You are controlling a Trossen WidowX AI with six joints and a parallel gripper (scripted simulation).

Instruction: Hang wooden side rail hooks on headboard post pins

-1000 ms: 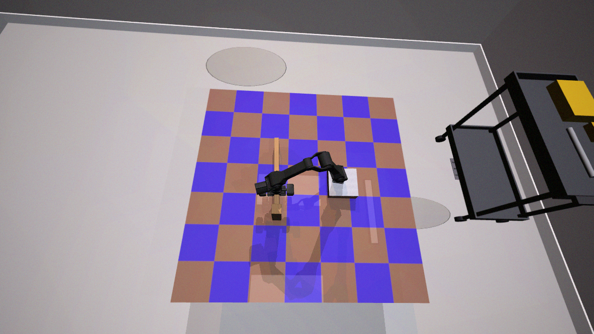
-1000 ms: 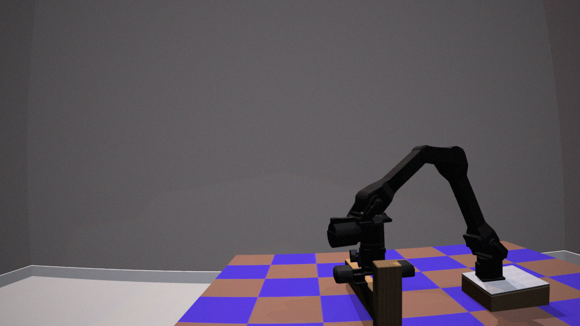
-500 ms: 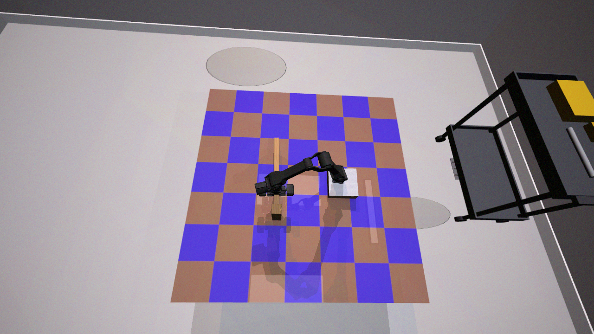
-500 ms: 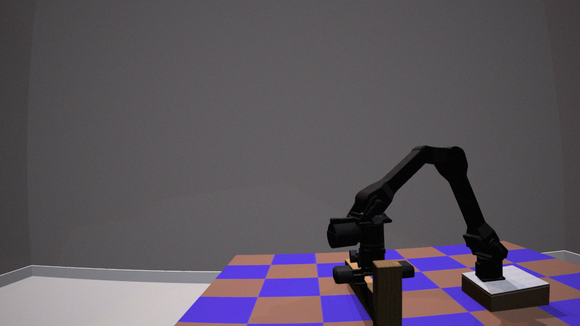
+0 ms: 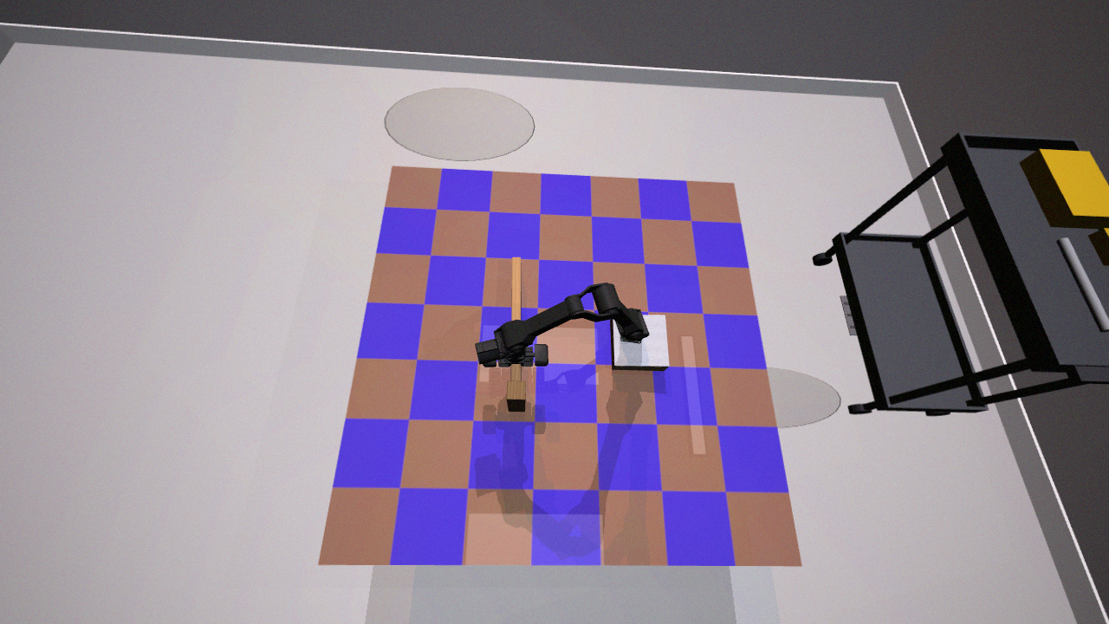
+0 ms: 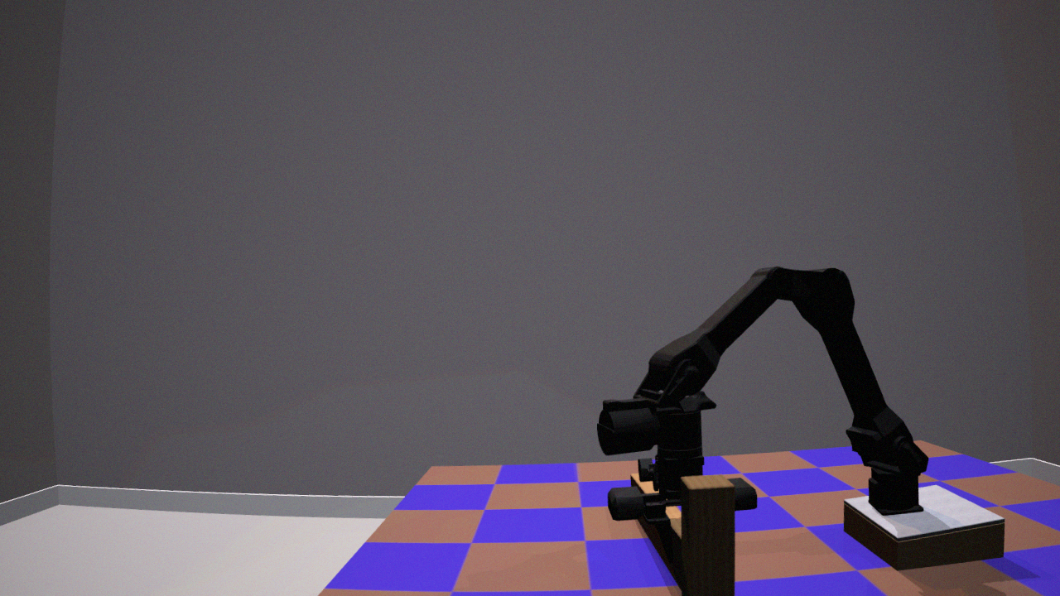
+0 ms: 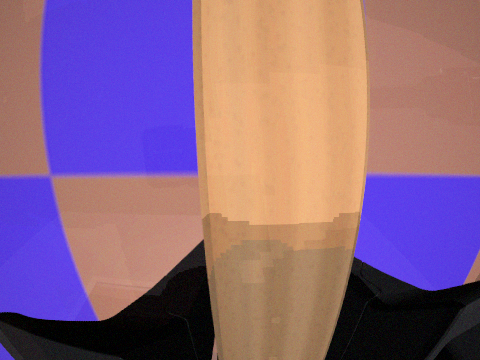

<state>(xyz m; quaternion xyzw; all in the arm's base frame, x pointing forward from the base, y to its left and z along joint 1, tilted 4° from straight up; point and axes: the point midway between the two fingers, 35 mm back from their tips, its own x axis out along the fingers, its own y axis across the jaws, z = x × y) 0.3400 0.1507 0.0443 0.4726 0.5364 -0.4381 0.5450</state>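
Right now the wooden headboard post is 2 cm behind my gripper tip, 11 cm to the left of it and 5 cm above it.
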